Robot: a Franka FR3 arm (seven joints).
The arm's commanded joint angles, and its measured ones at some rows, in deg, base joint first. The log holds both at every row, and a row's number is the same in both.
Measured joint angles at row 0:
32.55, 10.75, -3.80, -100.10, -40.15, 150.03, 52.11
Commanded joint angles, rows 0 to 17:
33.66, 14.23, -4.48, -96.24, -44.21, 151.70, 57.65
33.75, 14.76, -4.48, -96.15, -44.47, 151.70, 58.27
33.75, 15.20, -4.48, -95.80, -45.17, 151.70, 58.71
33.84, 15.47, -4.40, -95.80, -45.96, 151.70, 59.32
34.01, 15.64, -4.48, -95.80, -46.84, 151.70, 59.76
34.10, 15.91, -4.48, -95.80, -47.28, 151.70, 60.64
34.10, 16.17, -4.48, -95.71, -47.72, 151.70, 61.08
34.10, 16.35, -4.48, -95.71, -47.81, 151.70, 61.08
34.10, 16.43, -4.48, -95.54, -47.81, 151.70, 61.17
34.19, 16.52, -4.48, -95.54, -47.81, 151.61, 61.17
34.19, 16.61, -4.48, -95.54, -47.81, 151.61, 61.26
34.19, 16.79, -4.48, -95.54, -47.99, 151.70, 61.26
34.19, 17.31, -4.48, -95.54, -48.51, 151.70, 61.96
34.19, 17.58, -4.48, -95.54, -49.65, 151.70, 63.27
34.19, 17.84, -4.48, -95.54, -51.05, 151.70, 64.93
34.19, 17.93, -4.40, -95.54, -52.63, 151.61, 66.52
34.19, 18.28, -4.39, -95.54, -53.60, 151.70, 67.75
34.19, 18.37, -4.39, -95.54, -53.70, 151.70, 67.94
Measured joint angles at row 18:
33.52, 17.27, -3.81, -97.82, -50.65, 151.08, 64.37
